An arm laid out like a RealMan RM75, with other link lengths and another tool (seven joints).
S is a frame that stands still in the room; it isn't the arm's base.
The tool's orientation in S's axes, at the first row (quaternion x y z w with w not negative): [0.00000, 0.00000, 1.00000, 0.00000]
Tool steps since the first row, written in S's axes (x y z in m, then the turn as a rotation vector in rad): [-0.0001, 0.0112, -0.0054, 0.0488, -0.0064, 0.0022]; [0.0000, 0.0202, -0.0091, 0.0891, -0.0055, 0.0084]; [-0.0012, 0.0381, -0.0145, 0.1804, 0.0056, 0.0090]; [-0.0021, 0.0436, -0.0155, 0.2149, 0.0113, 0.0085]
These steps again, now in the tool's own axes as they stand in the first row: [0.0001, -0.0112, -0.0054, -0.0488, 0.0064, 0.0022]; [0.0000, -0.0202, -0.0091, -0.0891, 0.0055, 0.0084]; [0.0012, -0.0381, -0.0145, -0.1804, -0.0056, 0.0090]; [0.0021, -0.0436, -0.0155, -0.2149, -0.0113, 0.0085]
